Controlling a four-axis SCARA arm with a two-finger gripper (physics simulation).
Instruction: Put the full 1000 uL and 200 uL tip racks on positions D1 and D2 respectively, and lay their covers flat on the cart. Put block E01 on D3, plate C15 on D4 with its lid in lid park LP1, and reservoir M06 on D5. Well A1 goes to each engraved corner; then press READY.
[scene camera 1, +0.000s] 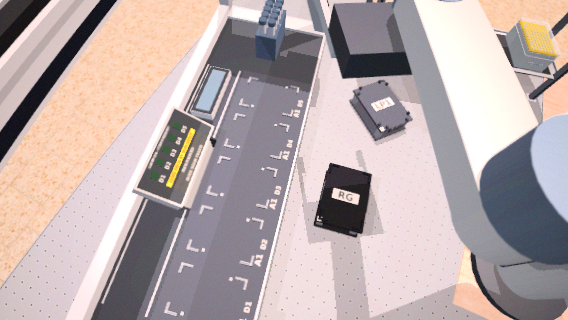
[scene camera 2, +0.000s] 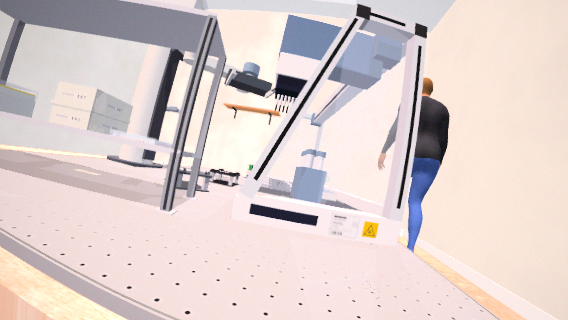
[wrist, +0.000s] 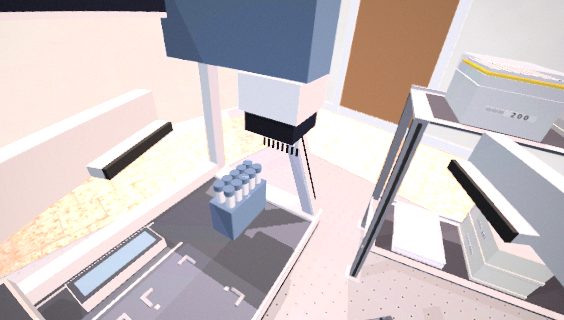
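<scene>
My gripper is open and empty, its fingers wide apart in the wrist view. It hangs high, between the deck and the cart. The 200 tip rack, grey with a yellow rim, stands on the cart's top shelf, partly behind my right finger's side. A yellow-topped rack shows at the right in scene camera 1. Deck positions D1 to D5 on the deck show bare corner marks. Lid park LP1 is a grey stand beside the deck. The 1000 rack, block E01, plate C15 and reservoir M06 cannot be identified.
A blue tube rack stands at the deck's far end. A black RG stand is beside the deck. The status panel has dark lamps. Stacked boxes and a flat white piece are on the cart's lower shelf.
</scene>
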